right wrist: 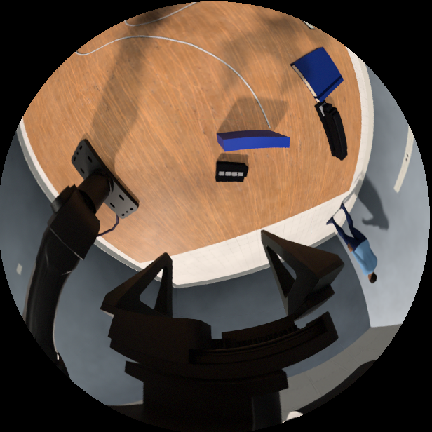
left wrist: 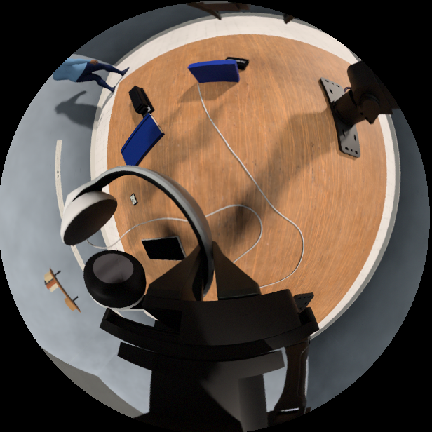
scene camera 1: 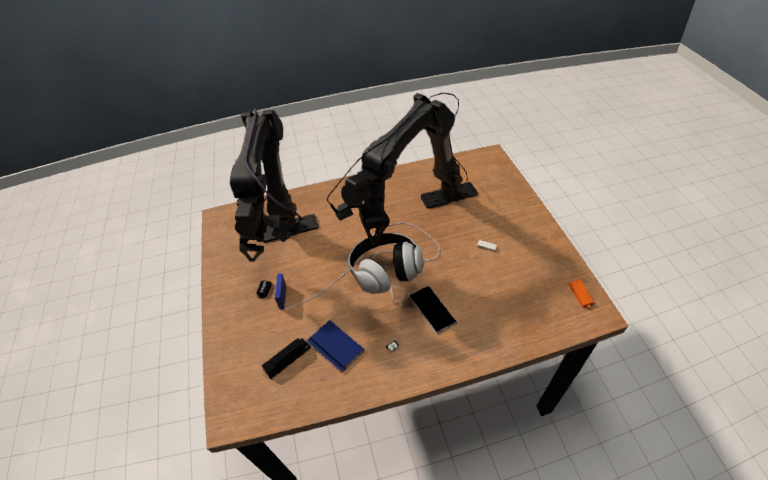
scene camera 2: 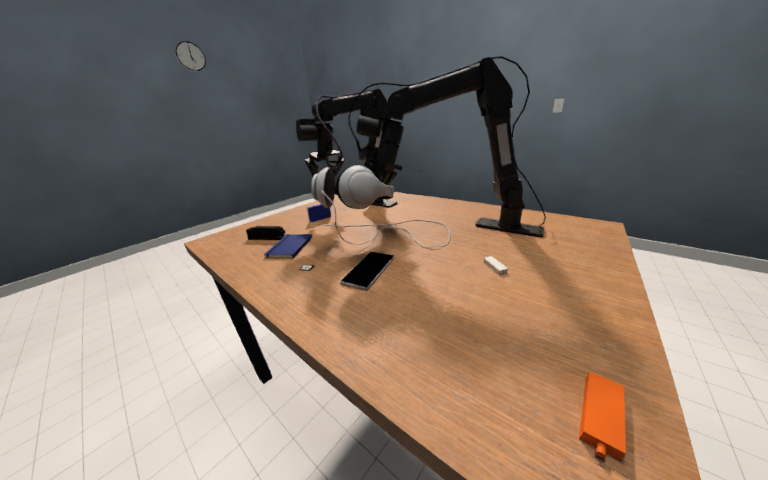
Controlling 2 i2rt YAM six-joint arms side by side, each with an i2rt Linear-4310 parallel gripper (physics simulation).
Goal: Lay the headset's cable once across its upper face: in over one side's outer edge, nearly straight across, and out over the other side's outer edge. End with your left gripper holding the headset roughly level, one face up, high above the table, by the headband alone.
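Places are measured from the left arm's base along level axes (x ahead, y left, z up), in centimetres.
Where they show: left gripper, fingertip midpoint: (scene camera 1: 373, 243); right gripper, fingertip midpoint: (scene camera 1: 252, 248); left arm's base, origin of the base link: (scene camera 1: 449, 195) (scene camera 2: 508, 228); right arm's base, origin of the base link: (scene camera 1: 289, 228) (scene camera 2: 376, 202).
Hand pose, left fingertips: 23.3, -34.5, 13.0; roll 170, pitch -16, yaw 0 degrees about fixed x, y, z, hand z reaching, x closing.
Observation:
Things, the pixels of their centre, and the offset from my left fingertips, as dx, dy, dz. "spot": a spot on its surface instead.
- white-grey headset, body centre: (scene camera 1: 384, 258) (scene camera 2: 356, 189) +9.3, +0.4, +3.6
- thin white cable, surface spot: (scene camera 1: 439, 248) spot: -1.4, +21.6, -12.7
- blue box, body centre: (scene camera 1: 280, 291) (scene camera 2: 319, 212) -0.2, -29.9, -10.0
- small black object, body centre: (scene camera 1: 263, 289) -4.5, -35.3, -12.2
- blue notebook, body centre: (scene camera 1: 335, 345) (scene camera 2: 289, 245) +21.5, -18.7, -12.4
- black case, body centre: (scene camera 1: 285, 355) (scene camera 2: 266, 232) +21.1, -32.4, -11.0
- tiny card, body centre: (scene camera 1: 392, 346) +26.7, -3.6, -12.9
- dark tablet, body centre: (scene camera 2: 369, 268) (scene camera 1: 432, 308) +19.3, +11.0, -12.6
- white stick, body centre: (scene camera 2: 495, 265) (scene camera 1: 486, 245) +3.3, +36.2, -12.4
- orange block, body centre: (scene camera 2: 602, 414) (scene camera 1: 582, 294) +31.0, +54.7, -12.2
The white-grey headset (scene camera 1: 372, 277) (scene camera 2: 357, 186) (left wrist: 194, 202) hangs above the table. My left gripper (scene camera 1: 374, 236) (left wrist: 208, 246) is shut on its headband, with both earcups extending away from the fingers. The exact tilt is hard to judge. The thin white cable (scene camera 1: 439, 247) (scene camera 2: 449, 232) (left wrist: 302, 245) (right wrist: 200, 48) hangs from one earcup, passes below the headband in the left wrist view, loops on the table and reaches the upright blue box. No cable shows across the upper face. Part is hidden behind the left fingers. My right gripper (scene camera 1: 250, 251) (right wrist: 212, 247) is open and empty, away from the headset.
The blue box (scene camera 1: 280, 291) (left wrist: 215, 71) (right wrist: 254, 140) stands beside a small black object (scene camera 1: 263, 288). A blue notebook (scene camera 1: 335, 345), black case (scene camera 1: 286, 357), tiny card (scene camera 1: 392, 345), dark tablet (scene camera 1: 432, 309), white stick (scene camera 1: 487, 245) and orange block (scene camera 1: 581, 293) lie on the table.

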